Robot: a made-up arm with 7 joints. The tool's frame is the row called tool. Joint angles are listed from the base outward.
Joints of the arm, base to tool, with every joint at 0 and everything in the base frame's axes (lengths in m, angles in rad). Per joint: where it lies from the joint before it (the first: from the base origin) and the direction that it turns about. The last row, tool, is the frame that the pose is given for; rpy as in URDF.
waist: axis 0 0 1 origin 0 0 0.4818
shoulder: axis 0 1 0 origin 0 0 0
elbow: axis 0 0 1 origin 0 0 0.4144
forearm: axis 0 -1 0 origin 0.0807 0 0
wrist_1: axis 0 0 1 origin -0.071 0 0.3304
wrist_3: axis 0 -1 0 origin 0 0 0
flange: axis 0 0 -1 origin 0.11 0 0
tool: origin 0 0 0 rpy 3.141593 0 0
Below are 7 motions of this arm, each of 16 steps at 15 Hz.
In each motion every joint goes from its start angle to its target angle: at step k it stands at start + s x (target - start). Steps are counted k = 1, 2, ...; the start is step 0. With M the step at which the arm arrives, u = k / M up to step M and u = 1 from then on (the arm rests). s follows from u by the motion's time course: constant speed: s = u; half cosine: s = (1 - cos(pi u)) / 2; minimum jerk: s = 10 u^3 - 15 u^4 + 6 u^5.
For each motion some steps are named. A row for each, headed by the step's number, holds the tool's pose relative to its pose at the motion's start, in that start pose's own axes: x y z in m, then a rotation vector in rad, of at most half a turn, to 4 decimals.
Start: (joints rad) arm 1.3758 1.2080 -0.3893 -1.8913 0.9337 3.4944 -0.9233
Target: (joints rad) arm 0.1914 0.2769 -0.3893 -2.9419 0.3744 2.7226 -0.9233
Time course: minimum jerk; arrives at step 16
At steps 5, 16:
5: -0.0661 0.1269 0.0162 0.1028 -0.2224 0.1309
16: -0.5122 0.2699 -0.1640 0.8893 -0.7602 0.8874

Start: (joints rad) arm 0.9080 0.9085 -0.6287 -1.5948 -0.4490 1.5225 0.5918
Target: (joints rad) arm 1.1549 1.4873 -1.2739 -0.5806 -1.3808 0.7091 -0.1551
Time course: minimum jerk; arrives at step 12
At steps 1, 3, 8, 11, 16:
1: 0.0008 0.0003 -0.0007 -0.0071 0.0021 0.0003
3: 0.0138 0.0078 -0.0167 -0.1461 0.0361 0.0138
8: -0.0665 0.0336 -0.2157 -0.9732 0.0538 0.5278
11: -0.1641 -0.0021 -0.2783 -1.0625 0.0602 0.8095
16: -0.1669 -0.0034 -0.2795 -1.0633 0.0609 0.8168

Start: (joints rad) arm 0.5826 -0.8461 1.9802 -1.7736 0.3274 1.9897 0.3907
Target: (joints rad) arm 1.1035 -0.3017 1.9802 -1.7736 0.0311 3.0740 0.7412
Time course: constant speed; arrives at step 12
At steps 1, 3, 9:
1: -0.0190 -0.0021 -0.0363 0.0668 0.1068 -0.0145
3: -0.0613 0.0015 -0.1048 0.2206 0.3072 -0.0394
9: -0.1983 0.0719 -0.2622 0.8240 0.7764 -0.0837

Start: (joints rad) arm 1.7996 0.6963 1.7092 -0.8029 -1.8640 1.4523 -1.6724
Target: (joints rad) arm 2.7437 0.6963 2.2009 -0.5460 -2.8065 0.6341 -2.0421
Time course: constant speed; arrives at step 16
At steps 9, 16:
9: 0.0919 0.0282 -0.1948 0.0263 0.0631 -0.1874
16: 0.1369 -0.0011 -0.3050 0.1305 0.2478 -0.3460

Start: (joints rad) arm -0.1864 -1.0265 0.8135 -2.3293 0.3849 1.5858 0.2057
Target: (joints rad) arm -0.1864 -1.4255 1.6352 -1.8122 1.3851 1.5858 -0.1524
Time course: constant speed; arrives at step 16
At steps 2, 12, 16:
2: -0.0340 -0.0569 -0.0095 0.0410 0.0586 -0.1327
12: -0.2540 -0.3179 0.0854 0.1807 0.0962 -0.8764
16: -0.3461 -0.3886 0.1856 0.2239 -0.0272 -1.1543

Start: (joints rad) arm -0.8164 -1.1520 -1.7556 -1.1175 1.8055 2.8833 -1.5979
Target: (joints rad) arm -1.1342 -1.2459 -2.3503 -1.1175 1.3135 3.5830 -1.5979
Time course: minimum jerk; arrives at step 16
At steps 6, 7, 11, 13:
6: 0.0804 0.0602 -0.0999 -0.3777 0.0626 -0.1953
7: 0.1088 0.0766 -0.1434 -0.5314 0.0902 -0.2646
11: 0.1951 0.1051 -0.3258 -1.1632 0.2051 -0.5044
13: 0.2116 0.1041 -0.3796 -1.3564 0.2380 -0.5669

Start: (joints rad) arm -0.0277 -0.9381 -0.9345 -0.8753 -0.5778 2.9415 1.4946
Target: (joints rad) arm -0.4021 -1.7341 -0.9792 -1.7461 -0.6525 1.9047 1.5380
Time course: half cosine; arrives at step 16
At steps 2, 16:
2: 0.0166 0.0051 -0.0005 -0.0553 0.0071 0.0088
16: 0.2552 0.2334 -0.1805 -1.2341 -0.1694 0.3679

